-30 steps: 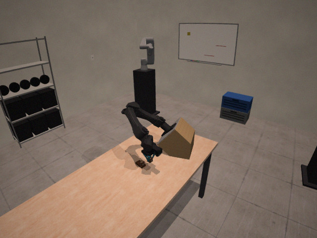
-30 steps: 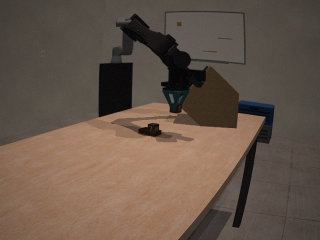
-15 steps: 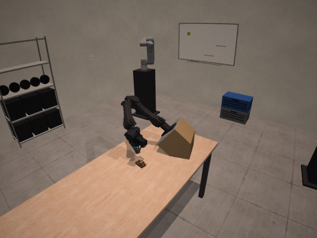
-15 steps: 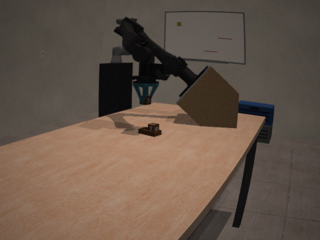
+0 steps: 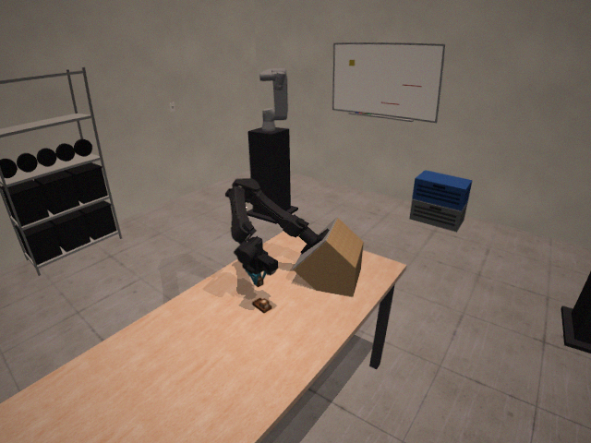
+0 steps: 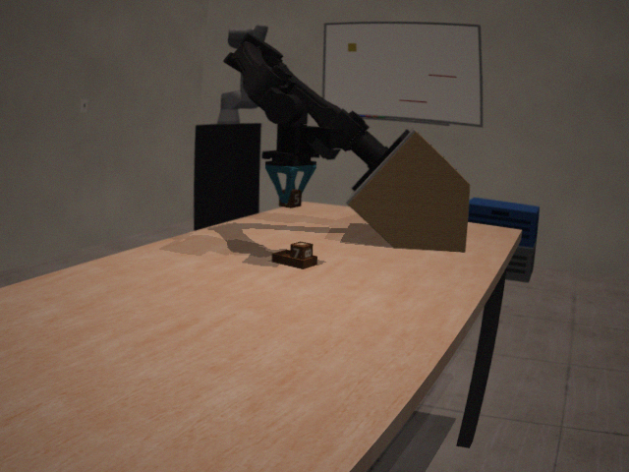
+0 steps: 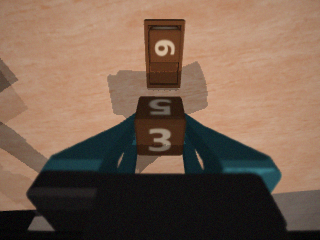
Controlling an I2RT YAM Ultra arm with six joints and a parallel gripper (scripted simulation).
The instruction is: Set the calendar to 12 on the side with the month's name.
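The cube is 10 mm ahead of my hand, 30 mm to the left of it and 100 mm below it. Also, from my hand: dark brown calendar tray (10 mm ahead, 20 mm to the left, 120 mm below).
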